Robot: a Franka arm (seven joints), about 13 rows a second.
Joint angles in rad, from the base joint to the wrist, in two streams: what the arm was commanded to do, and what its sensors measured. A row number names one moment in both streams.
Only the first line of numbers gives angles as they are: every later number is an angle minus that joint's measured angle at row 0.
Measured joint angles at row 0:
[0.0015 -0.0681 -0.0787 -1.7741 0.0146 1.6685 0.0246]
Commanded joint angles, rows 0 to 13:
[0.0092 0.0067 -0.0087 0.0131 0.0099 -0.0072 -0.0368]
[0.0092 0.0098 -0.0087 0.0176 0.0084 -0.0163 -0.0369]
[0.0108 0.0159 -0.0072 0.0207 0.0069 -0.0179 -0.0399]
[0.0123 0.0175 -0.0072 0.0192 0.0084 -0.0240 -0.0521]
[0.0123 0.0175 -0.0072 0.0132 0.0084 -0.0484 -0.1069]
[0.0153 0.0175 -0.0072 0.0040 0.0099 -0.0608 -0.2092]
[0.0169 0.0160 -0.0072 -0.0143 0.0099 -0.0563 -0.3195]
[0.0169 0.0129 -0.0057 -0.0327 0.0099 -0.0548 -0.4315]
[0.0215 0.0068 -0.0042 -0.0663 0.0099 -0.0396 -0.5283]
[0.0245 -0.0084 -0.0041 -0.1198 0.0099 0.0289 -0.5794]
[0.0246 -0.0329 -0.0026 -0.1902 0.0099 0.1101 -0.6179]
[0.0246 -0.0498 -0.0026 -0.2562 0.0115 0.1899 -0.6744]
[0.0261 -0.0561 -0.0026 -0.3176 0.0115 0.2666 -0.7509]
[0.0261 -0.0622 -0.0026 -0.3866 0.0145 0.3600 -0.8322]
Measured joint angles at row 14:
[0.0177 -0.0017 0.0035 -0.2418 0.0012 0.2293 -0.7085]
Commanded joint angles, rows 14 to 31:
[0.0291 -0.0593 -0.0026 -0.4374 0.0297 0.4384 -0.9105]
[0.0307 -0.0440 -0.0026 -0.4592 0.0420 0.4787 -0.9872]
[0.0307 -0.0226 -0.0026 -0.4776 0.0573 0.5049 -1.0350]
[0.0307 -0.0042 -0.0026 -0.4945 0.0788 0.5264 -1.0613]
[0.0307 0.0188 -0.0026 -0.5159 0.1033 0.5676 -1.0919]
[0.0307 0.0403 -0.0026 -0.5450 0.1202 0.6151 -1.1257]
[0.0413 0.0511 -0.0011 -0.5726 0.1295 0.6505 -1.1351]
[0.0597 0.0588 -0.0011 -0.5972 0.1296 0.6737 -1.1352]
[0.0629 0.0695 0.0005 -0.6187 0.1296 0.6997 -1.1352]
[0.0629 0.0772 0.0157 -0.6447 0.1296 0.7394 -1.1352]
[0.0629 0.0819 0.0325 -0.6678 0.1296 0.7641 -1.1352]
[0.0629 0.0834 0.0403 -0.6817 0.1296 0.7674 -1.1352]
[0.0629 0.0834 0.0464 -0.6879 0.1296 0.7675 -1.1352]
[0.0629 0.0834 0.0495 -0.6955 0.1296 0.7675 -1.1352]
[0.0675 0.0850 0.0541 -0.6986 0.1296 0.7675 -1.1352]
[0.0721 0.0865 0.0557 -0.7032 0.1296 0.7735 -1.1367]
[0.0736 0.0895 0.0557 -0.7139 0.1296 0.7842 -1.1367]
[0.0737 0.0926 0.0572 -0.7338 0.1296 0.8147 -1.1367]
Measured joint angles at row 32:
[0.0689 0.1026 0.0567 -0.6859 0.1094 0.7571 -1.1105]
